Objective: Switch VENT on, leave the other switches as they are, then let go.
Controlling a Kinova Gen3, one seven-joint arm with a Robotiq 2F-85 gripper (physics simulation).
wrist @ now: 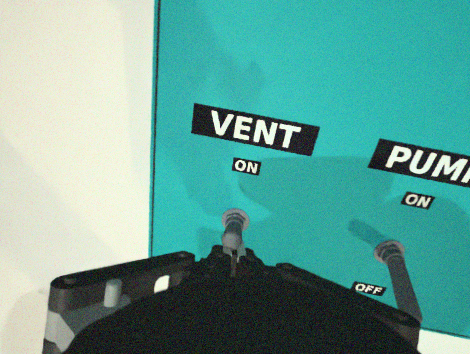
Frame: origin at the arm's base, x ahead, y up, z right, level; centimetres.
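Seen in the pictures: gripper, fingertip midpoint: (pixel 231 253).
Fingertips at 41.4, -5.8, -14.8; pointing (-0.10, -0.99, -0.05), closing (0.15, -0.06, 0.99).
A point is followed by its place in that frame, as x, y, z.
The VENT switch (pixel 232 236) @(43.6, -2.7, -15.2) is a grey toggle lever on the teal panel (pixel 320 60) @(54.7, -3.7, -13.1), below the VENT label (pixel 255 130) @(50.1, -5.2, -15.6) and its ON mark (pixel 246 166) @(47.6, -6.0, -15.5). The lever looks short and sticks out towards the camera, its rounded tip a little below its collar. My gripper (pixel 231 253) @(41.4, -5.8, -14.8) is shut and empty. Its fingertips are right at the lever's lower side, seemingly against the tip; exact contact cannot be told. The VENT switch's OFF mark is hidden behind the gripper.
The PUMP switch (pixel 403 285) @(42.9, -5.0, -3.4) is to the right, its lever slanting down past its OFF mark (pixel 368 288) @(40.6, -8.9, -2.9), close to the gripper's right linkage. The PUMP label (pixel 425 162) @(51.0, -5.2, -4.5) and its ON mark (pixel 417 200) @(48.6, -6.0, -3.6) are above it. The panel's left edge runs beside a pale surface (pixel 65 125) @(46.2, -16.1, -36.9).
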